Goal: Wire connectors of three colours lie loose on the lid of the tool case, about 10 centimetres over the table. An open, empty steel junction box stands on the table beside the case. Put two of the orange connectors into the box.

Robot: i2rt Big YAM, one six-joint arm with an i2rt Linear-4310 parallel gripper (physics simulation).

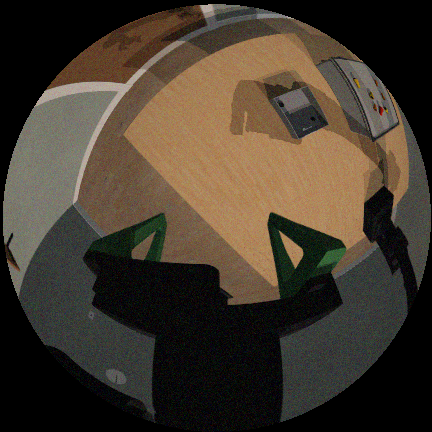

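Pixels of known places: gripper, fingertip midpoint: (216, 218); arm's base at its link origin: (381, 222).
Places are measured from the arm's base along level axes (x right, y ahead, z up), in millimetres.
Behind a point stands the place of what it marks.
Note:
My gripper (216, 218) @[x -499, y 420, z 153 mm] is open, with its two green fingers wide apart and nothing between them. It hangs high, well away from the case and the box. The steel junction box (313, 108) @[x -240, y 448, z -75 mm] stands open on the table at the upper right; no connector shows in it. To its right is the tool case (344, 97) @[x -131, y 465, z -40 mm] with its grey lid (381, 129) @[x -44, y 377, z 15 mm]. Small connectors lie scattered on the lid: a yellow one (357, 83), a red one (381, 111) and an orange-looking one (375, 107) among several. Other colours are hard to tell at this size.
The wooden table (200, 125) @[x -506, y 514, z -80 mm] stretches across the middle, with its near edge under the fingers. Shadows fall around the box and case. A black jointed part (378, 212) @[x -52, y 76, z -2 mm] stands at the right edge of the table. A pale wall (50, 150) is at the left.

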